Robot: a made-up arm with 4 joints. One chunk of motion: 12 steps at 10 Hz.
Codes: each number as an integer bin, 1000 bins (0 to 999) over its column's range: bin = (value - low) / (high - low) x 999, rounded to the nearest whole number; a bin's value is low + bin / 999 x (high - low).
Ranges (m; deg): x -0.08..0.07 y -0.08..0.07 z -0.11..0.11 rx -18..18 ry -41..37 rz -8..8
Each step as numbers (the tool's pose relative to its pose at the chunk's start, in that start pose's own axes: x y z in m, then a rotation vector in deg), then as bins.
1 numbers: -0.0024 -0.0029 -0.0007 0.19 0.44 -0.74
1 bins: 517 513 496 505 531 453
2 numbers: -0.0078 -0.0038 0.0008 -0.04 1.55 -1.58
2 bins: 481 507 503 498 545 401
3 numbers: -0.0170 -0.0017 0.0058 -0.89 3.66 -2.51
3 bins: 420 521 526 475 572 343
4 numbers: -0.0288 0.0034 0.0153 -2.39 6.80 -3.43
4 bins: 341 555 569 433 612 285
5 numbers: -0.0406 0.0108 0.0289 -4.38 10.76 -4.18
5 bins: 262 605 631 378 663 239
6 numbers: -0.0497 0.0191 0.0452 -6.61 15.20 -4.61
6 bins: 202 660 705 316 720 212
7 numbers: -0.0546 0.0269 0.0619 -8.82 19.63 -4.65
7 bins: 169 712 781 255 777 209
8 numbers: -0.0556 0.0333 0.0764 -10.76 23.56 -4.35
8 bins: 163 755 846 201 827 228
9 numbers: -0.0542 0.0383 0.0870 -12.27 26.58 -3.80
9 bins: 172 788 895 159 866 262
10 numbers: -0.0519 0.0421 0.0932 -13.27 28.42 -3.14
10 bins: 187 813 923 131 889 303
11 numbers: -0.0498 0.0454 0.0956 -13.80 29.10 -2.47
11 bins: 201 835 934 117 898 345
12 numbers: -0.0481 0.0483 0.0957 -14.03 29.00 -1.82
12 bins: 212 854 934 110 897 386
